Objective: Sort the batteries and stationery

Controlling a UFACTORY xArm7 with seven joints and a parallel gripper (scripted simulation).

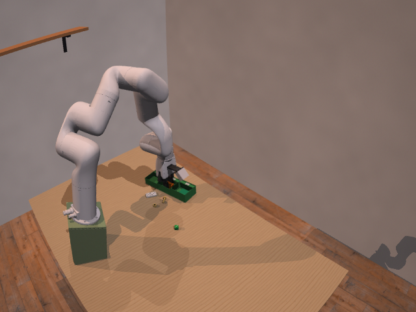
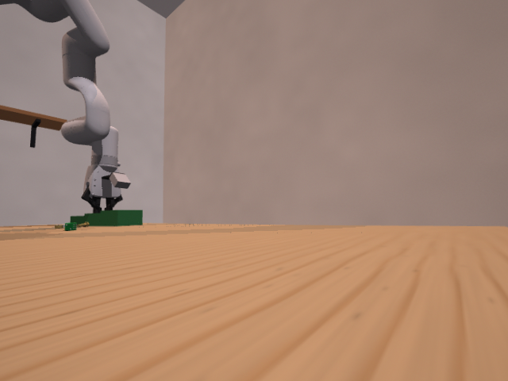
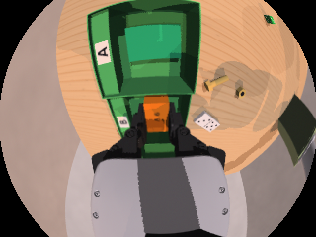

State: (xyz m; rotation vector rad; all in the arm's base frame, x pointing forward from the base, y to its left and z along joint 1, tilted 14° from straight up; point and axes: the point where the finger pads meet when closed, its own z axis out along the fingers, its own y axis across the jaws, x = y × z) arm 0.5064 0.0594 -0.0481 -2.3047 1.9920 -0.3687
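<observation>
My hand is 20 mm above the tray and 10 mm short of it. Round my hand: white flat thing: 90 mm behind, 30 mm to the left, 30 mm below; orange block: 10 mm to the left, 10 mm below; flat green block: 80 mm to the right, 30 mm below, 10 mm ahead.
</observation>
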